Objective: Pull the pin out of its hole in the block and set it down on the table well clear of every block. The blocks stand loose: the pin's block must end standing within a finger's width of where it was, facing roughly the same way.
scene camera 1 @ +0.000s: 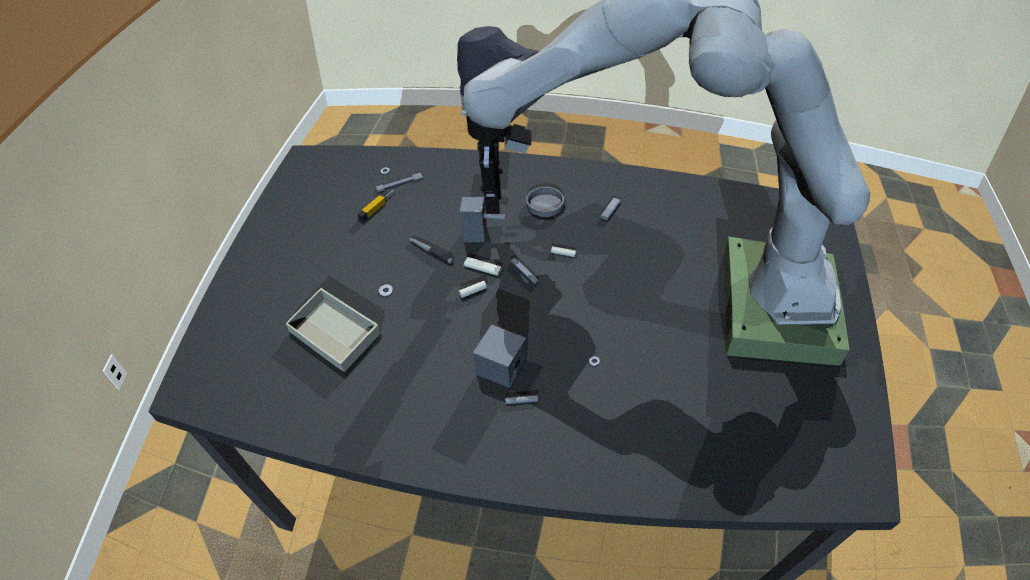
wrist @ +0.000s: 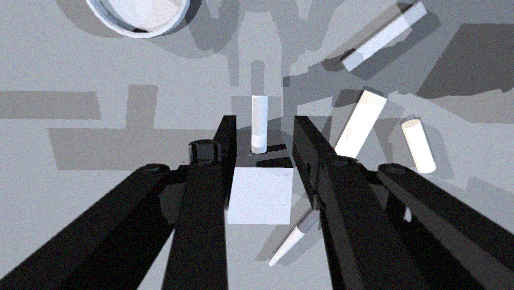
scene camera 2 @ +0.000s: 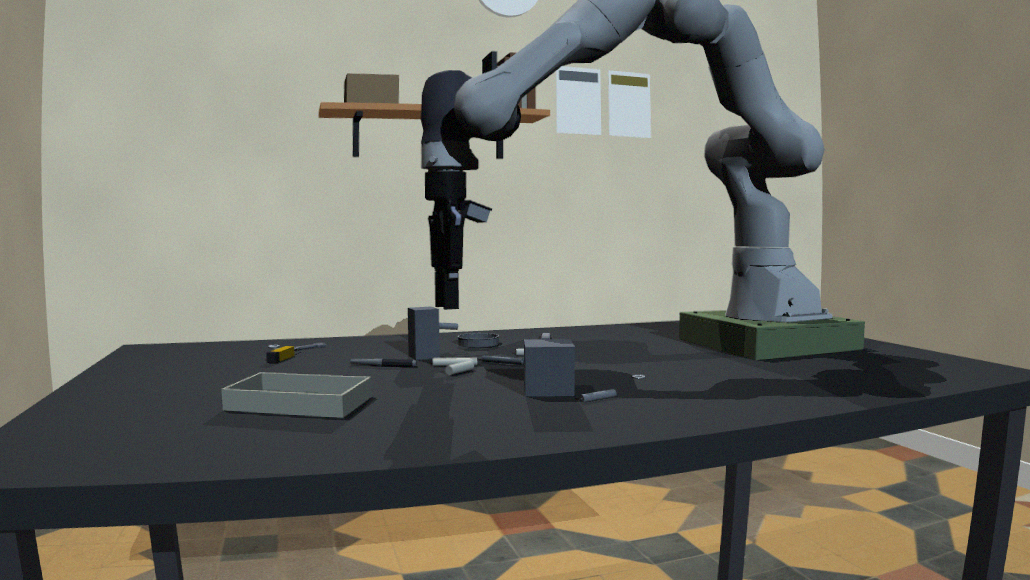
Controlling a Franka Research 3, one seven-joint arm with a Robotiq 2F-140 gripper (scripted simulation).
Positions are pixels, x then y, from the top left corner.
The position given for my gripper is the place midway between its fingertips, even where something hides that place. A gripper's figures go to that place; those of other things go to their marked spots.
Labels:
My gripper [scene camera 1: 493,205]: 141 cm from the lens. A tray [scene camera 1: 327,324] is 138 cm from the lens. A round dish [scene camera 1: 546,199] is 155 cm from the lens. The marked spots on the tray and the round dish are 57 cm apart.

